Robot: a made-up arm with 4 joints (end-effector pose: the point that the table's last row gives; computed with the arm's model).
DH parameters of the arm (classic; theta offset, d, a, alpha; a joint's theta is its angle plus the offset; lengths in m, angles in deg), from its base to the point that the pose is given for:
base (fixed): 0 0.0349 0 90
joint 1: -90 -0.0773 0.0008 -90
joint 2: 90 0.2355 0.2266 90
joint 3: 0 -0.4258 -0.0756 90
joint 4: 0 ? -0.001 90
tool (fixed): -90 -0.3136 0 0
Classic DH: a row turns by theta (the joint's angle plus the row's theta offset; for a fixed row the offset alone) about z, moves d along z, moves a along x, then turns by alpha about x.
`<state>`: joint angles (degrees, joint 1 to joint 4).
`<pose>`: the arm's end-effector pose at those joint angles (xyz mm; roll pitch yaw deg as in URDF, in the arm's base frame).
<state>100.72 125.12 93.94 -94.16</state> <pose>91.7 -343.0 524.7 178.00 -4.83 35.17</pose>
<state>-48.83 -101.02 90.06 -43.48</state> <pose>136.3 250.2 -343.8 -56.02 -40.31 14.52</pose>
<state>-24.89 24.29 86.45 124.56</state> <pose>165.5 -89.4 605.4 -150.21 23.48 -97.31</pose>
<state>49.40 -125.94 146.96 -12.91</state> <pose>245.2 75.4 1.8 126.97 20.44 160.03</pose>
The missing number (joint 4, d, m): -0.1163
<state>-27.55 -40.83 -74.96 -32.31</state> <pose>103.5 456.4 -150.7 56.14 42.83 94.85</pose>
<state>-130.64 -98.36 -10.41 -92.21</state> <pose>-610.2 439.5 154.2 175.21 39.04 -178.06</pose>
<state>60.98 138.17 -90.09 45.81</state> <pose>196.2 -317.2 539.6 -158.26 -18.79 -128.09</pose>
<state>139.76 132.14 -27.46 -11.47</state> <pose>-340.0 -189.9 167.6 -45.91 -18.19 -160.99</pose>
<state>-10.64 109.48 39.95 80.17</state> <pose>28.2 -226.9 -235.1 38.81 47.43 18.45</pose>
